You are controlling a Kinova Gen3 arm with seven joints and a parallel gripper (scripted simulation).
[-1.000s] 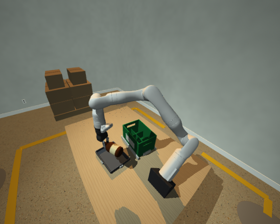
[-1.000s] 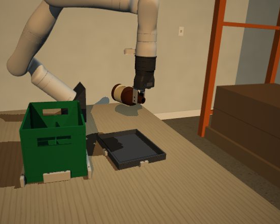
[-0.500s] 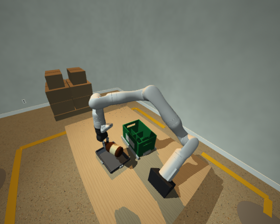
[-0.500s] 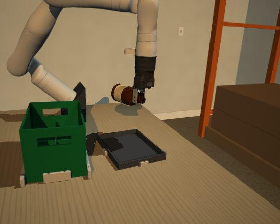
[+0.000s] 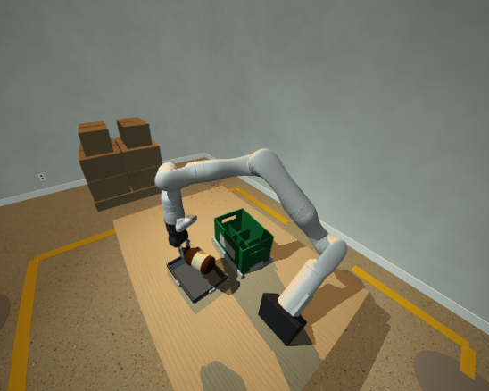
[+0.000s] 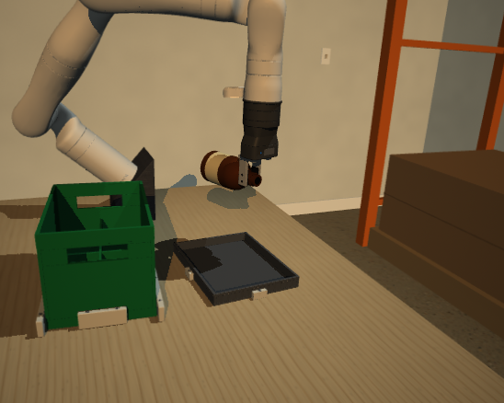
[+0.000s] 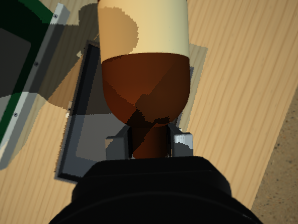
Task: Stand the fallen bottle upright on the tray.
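My hand is 50 mm past the brown bottle, 20 mm to the left of it and 10 mm above it. The rest, counted from my hand: dark tray (190 mm below, 40 mm to the right, 20 mm ahead); green crate (310 mm to the right, 120 mm below, 40 mm ahead).
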